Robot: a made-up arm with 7 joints. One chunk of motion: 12 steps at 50 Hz.
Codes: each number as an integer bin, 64 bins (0 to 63) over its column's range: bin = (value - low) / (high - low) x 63, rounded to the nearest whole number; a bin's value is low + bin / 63 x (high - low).
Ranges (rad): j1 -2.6..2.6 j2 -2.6..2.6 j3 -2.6..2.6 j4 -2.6..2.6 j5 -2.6..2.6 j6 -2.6..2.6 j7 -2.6..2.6
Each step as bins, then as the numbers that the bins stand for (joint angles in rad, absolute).
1 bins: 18 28 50 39 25 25 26
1 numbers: -1.1143 -0.2889 1.5270 0.6190 -0.5365 -0.5365 -0.4540
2 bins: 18 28 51 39 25 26 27
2 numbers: -1.1143 -0.2889 1.6095 0.6190 -0.5365 -0.4540 -0.3714
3 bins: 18 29 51 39 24 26 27
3 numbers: -1.1143 -0.2063 1.6095 0.6190 -0.6190 -0.4540 -0.3714
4 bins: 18 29 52 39 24 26 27
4 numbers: -1.1143 -0.2063 1.6921 0.6190 -0.6190 -0.4540 -0.3714
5 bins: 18 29 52 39 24 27 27
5 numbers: -1.1143 -0.2063 1.6921 0.6190 -0.6190 -0.3714 -0.3714
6 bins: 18 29 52 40 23 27 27
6 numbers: -1.1143 -0.2063 1.6921 0.7016 -0.7016 -0.3714 -0.3714
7 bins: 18 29 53 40 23 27 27
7 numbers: -1.1143 -0.2063 1.7746 0.7016 -0.7016 -0.3714 -0.3714
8 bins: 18 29 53 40 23 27 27
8 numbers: -1.1143 -0.2063 1.7746 0.7016 -0.7016 -0.3714 -0.3714
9 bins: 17 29 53 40 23 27 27
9 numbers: -1.1968 -0.2063 1.7746 0.7016 -0.7016 -0.3714 -0.3714
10 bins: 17 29 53 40 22 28 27
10 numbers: -1.1968 -0.2063 1.7746 0.7016 -0.7841 -0.2889 -0.3714
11 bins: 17 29 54 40 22 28 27
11 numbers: -1.1968 -0.2063 1.8571 0.7016 -0.7841 -0.2889 -0.3714
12 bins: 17 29 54 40 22 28 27
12 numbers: -1.1968 -0.2063 1.8571 0.7016 -0.7841 -0.2889 -0.3714
